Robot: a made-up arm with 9 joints. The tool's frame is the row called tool. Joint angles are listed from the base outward. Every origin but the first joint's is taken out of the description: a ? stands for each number. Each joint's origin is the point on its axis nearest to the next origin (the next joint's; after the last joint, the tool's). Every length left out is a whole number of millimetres.
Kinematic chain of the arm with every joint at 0, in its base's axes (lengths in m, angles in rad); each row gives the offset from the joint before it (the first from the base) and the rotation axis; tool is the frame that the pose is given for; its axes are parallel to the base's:
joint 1: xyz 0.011 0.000 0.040 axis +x
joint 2: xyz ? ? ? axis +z
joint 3: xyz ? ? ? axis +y
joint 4: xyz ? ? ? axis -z
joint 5: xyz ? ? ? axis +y
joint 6: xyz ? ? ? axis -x
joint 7: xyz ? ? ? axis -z
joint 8: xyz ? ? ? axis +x
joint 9: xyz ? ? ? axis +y
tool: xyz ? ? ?
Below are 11 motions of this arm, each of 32 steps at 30 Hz.
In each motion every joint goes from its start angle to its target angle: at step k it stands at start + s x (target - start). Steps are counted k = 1, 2, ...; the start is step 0. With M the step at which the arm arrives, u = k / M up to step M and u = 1 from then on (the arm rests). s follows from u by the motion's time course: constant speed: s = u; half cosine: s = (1 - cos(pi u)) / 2; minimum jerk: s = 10 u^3 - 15 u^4 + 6 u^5.
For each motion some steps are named. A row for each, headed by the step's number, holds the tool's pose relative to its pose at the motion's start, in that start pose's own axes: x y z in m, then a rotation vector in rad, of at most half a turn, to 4 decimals.
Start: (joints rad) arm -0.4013 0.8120 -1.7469 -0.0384 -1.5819 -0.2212 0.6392 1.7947 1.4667
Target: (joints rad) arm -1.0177 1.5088 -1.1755 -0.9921 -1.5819 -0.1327 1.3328 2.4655 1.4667
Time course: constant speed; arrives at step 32
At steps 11, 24, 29, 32:
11: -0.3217 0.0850 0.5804 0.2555 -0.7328 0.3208
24: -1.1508 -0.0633 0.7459 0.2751 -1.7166 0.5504
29: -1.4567 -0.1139 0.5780 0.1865 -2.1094 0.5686
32: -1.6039 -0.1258 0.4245 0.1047 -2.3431 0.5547

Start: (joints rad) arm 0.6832 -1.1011 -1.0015 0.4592 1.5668 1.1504 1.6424 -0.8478 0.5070
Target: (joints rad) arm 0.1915 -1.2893 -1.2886 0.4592 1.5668 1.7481 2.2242 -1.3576 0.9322
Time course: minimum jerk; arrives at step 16
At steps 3, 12, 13, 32:
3: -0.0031 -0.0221 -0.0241 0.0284 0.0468 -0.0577
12: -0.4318 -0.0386 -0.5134 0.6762 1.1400 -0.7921
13: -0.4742 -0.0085 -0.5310 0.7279 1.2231 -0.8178
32: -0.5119 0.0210 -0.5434 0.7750 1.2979 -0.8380

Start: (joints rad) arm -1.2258 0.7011 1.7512 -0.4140 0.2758 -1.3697 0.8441 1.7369 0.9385
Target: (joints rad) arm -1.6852 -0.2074 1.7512 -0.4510 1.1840 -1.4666 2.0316 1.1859 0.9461
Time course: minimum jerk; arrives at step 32
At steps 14, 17, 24, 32:
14: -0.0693 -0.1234 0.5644 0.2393 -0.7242 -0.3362
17: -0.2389 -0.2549 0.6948 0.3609 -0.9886 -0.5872
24: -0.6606 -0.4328 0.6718 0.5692 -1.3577 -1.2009
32: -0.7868 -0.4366 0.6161 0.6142 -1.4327 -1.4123

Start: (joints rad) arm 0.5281 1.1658 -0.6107 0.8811 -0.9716 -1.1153 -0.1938 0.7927 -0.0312
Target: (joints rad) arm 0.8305 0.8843 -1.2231 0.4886 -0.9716 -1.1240 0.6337 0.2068 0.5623
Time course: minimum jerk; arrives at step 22
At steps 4, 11, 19, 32:
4: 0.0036 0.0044 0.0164 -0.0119 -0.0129 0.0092
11: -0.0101 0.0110 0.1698 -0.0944 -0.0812 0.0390
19: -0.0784 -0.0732 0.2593 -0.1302 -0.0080 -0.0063
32: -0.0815 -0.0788 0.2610 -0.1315 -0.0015 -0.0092

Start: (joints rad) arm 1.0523 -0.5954 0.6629 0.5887 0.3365 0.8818 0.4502 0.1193 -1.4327
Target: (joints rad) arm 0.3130 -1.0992 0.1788 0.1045 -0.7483 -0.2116 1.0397 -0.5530 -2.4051
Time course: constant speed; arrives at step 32
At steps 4, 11, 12, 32:
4: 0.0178 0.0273 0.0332 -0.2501 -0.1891 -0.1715
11: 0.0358 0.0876 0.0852 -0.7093 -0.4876 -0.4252
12: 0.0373 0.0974 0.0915 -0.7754 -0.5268 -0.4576
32: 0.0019 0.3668 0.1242 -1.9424 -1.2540 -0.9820

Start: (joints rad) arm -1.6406 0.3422 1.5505 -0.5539 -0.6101 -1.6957 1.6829 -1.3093 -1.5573
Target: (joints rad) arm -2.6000 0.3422 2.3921 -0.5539 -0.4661 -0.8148 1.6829 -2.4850 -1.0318
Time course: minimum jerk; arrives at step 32
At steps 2, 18, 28, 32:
2: 0.0007 0.0001 -0.0006 -0.0022 0.0029 -0.0003
18: 0.0324 -0.0987 -0.2390 -0.2402 1.0512 -0.0287
28: -0.1356 -0.1430 -0.3635 0.0665 1.6845 0.1195
32: -0.1448 -0.1424 -0.3673 0.0874 1.7071 0.1310

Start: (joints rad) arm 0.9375 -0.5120 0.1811 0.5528 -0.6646 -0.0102 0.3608 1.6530 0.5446
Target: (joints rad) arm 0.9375 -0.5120 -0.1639 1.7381 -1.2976 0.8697 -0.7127 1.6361 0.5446
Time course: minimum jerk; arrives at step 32
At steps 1, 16, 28, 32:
1: 0.0000 -0.0001 -0.0001 -0.0005 0.0000 0.0002
16: -0.0007 -0.3322 0.1509 -0.8278 -0.0554 -0.0518
28: -0.2816 -0.5757 0.6862 -1.2778 -0.3985 -0.7263
32: -0.3007 -0.5786 0.7013 -1.2809 -0.4144 -0.7553

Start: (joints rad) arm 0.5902 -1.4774 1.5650 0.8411 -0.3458 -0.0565 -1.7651 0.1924 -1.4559
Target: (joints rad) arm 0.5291 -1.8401 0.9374 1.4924 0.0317 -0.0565 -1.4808 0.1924 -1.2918
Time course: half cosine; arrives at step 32
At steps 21, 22, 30, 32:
21: 0.1308 -0.0898 -0.0579 -0.6995 -0.5199 -0.3077
22: 0.1395 -0.0983 -0.0523 -0.7331 -0.5557 -0.3361
30: 0.1777 -0.1418 -0.0076 -0.8868 -0.7460 -0.4952
32: 0.1791 -0.1437 -0.0049 -0.8931 -0.7549 -0.5030

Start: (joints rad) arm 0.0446 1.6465 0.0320 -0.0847 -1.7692 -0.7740 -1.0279 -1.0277 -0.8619
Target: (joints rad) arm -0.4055 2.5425 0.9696 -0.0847 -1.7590 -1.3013 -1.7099 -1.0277 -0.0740
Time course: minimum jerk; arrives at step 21
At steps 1, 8, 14, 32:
1: 0.0000 -0.0009 -0.0004 0.0002 0.0008 -0.0017
8: -0.0811 -0.2519 -0.0964 0.0557 0.2117 -0.4706
14: -0.5240 -0.5203 -0.1641 0.1346 0.4889 -1.2884
32: -0.7544 -0.5135 -0.1396 0.1628 0.5697 -1.6183

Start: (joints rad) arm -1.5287 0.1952 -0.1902 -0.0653 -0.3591 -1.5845 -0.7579 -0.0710 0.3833
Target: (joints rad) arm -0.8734 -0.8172 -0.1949 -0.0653 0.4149 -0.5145 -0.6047 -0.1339 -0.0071
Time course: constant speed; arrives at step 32
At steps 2, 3, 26, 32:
2: 0.0189 -0.0444 -0.0132 -0.0758 -0.0309 -0.0845
3: 0.0273 -0.0682 -0.0172 -0.1118 -0.0467 -0.1280
26: -0.1173 -0.6375 0.1352 -0.4828 -0.3265 -1.2690
32: -0.2384 -0.7249 0.1508 -0.4128 -0.3290 -1.5600

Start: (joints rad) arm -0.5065 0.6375 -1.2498 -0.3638 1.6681 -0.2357 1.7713 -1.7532 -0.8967
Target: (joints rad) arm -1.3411 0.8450 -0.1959 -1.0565 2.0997 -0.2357 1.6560 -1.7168 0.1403
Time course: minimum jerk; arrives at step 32
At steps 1, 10, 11, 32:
1: 0.0000 -0.0001 0.0000 -0.0007 0.0004 0.0000
10: 0.0091 -0.0870 0.0334 -0.4268 0.2328 -0.0159
11: 0.0100 -0.1103 0.0483 -0.5349 0.2901 -0.0313
32: 0.0455 -0.0974 0.6809 -2.2608 0.7204 -0.9584

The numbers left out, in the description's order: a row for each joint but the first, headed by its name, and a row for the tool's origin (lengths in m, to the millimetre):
joint 2: 0.000 0.060 0.064
joint 3: -0.038 0.017 0.000
joint 4: 0.015 0.000 0.130
joint 5: -0.051 -0.182 0.000
joint 6: -0.145 0.000 0.095
joint 7: 0.000 0.158 0.002
joint 8: 0.090 0.238 0.000
joint 9: 0.000 -0.087 -0.278
tool: 0.337 0.000 0.099

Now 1 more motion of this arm.
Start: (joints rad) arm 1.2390 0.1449 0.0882 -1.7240 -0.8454 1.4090 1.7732 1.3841 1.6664
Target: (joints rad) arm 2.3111 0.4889 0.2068 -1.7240 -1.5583 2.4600 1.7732 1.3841 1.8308
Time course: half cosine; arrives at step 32
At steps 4, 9, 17, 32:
4: -0.0125 0.0226 0.0492 -0.0175 -0.0600 0.0301
9: -0.0928 0.0967 0.2275 -0.0823 -0.2944 0.1228
17: -0.4676 0.1767 0.5528 -0.2007 -0.9087 0.2014
32: -1.0110 0.0581 0.6072 -0.1481 -1.6059 0.0141

